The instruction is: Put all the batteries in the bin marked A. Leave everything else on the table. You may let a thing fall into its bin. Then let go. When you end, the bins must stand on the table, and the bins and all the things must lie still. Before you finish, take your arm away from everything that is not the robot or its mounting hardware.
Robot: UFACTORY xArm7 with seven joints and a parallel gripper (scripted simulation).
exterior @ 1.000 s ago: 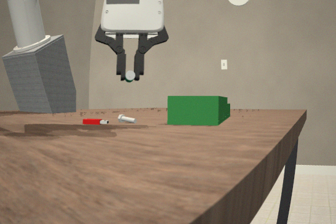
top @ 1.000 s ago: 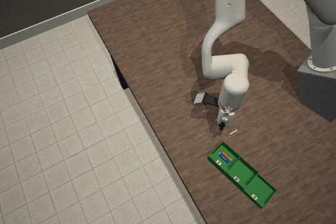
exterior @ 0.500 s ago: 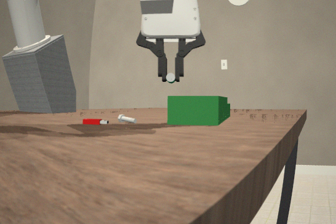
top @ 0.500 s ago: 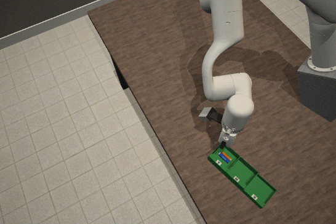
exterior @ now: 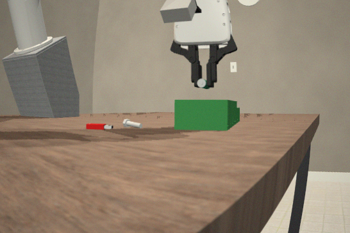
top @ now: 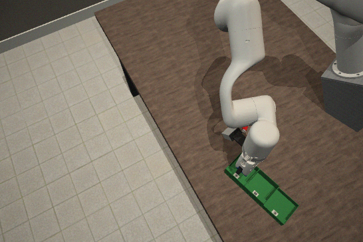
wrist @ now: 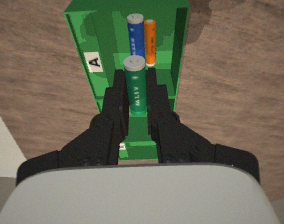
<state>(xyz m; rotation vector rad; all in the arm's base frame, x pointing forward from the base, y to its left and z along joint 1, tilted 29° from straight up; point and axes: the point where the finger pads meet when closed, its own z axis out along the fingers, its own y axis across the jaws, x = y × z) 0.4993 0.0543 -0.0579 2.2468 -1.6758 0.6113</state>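
The green battery lies 2 cm below my hand. The rest, counted from my hand: green three-compartment bin 8 cm to the left, 7 cm below, 2 cm behind; orange battery 8 cm below, 1 cm behind; blue battery 7 cm below.
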